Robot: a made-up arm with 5 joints. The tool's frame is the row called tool. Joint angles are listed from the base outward.
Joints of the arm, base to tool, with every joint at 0 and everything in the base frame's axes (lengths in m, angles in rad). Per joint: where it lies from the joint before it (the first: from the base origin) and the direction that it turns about. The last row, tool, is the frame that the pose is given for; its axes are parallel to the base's.
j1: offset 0.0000 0.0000 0.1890 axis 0 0 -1
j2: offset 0.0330 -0.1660 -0.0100 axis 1 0 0
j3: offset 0.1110 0.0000 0.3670 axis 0 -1 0
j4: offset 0.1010 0.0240 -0.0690 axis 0 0 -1
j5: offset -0.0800 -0.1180 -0.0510 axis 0 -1 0
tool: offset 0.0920 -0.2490 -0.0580
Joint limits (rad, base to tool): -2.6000..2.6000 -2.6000..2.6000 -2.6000..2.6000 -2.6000..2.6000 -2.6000..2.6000
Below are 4 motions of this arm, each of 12 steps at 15 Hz.
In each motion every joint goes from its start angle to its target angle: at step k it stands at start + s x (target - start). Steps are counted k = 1, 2, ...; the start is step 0. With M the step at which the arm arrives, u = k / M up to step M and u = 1 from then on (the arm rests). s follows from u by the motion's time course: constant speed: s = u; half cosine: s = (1 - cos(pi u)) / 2; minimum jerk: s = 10 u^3 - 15 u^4 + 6 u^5.
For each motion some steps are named. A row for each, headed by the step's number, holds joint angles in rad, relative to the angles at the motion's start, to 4 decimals.
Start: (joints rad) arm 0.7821 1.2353 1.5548 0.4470 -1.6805
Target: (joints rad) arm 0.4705 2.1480 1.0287 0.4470 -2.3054
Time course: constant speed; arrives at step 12
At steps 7, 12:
7: -0.1818 0.5324 -0.3069 0.0000 -0.3645
12: -0.3116 0.9127 -0.5261 0.0000 -0.6249

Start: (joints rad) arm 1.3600 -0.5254 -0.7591 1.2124 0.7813
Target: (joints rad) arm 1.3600 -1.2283 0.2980 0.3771 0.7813
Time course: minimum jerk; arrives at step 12
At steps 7, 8, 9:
7: 0.0000 -0.4593 0.6907 -0.5458 0.0000
8: 0.0000 -0.5554 0.8352 -0.6600 0.0000
9: 0.0000 -0.6301 0.9477 -0.7488 0.0000

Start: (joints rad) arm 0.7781 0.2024 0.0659 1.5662 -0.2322
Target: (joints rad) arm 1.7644 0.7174 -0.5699 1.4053 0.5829
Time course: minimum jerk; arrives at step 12
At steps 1, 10, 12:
1: 0.0050 0.0026 -0.0032 -0.0008 0.0041
10: 0.9513 0.4967 -0.6132 -0.1552 0.7862
12: 0.9863 0.5150 -0.6358 -0.1609 0.8151

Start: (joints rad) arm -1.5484 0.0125 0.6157 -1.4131 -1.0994
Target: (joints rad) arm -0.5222 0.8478 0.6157 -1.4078 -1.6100
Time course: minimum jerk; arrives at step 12
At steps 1, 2, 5, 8, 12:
1: 0.0052 0.0042 0.0000 0.0000 -0.0026
2: 0.0364 0.0296 0.0000 0.0002 -0.0181
5: 0.3557 0.2895 0.0000 0.0018 -0.1770
8: 0.8108 0.6600 0.0000 0.0042 -0.4034
12: 1.0262 0.8353 0.0000 0.0053 -0.5106

